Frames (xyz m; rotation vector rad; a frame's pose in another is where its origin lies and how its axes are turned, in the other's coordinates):
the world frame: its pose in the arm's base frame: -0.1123 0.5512 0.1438 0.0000 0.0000 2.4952
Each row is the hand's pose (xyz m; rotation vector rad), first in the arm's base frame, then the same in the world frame.
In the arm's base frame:
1: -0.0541 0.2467 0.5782 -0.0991 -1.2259 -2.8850
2: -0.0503 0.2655 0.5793 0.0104 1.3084 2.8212
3: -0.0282 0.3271 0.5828 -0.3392 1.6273 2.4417
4: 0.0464 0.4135 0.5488 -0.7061 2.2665 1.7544
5: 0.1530 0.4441 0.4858 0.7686 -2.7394 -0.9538
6: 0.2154 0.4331 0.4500 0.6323 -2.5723 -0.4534
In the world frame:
1: -0.2299 0.2080 0.4344 0.7958 0.1969 0.6160
2: -0.2216 0.1907 0.4355 0.8379 0.2733 0.5720
3: -0.2021 0.1282 0.4390 1.0339 0.6039 0.3686
4: -0.2096 0.0143 0.4050 1.5104 1.0902 0.2282
5: -0.2763 -0.0743 0.3420 2.0994 1.4263 0.4492
6: -0.3327 -0.1031 0.3062 2.4210 1.5321 0.7927

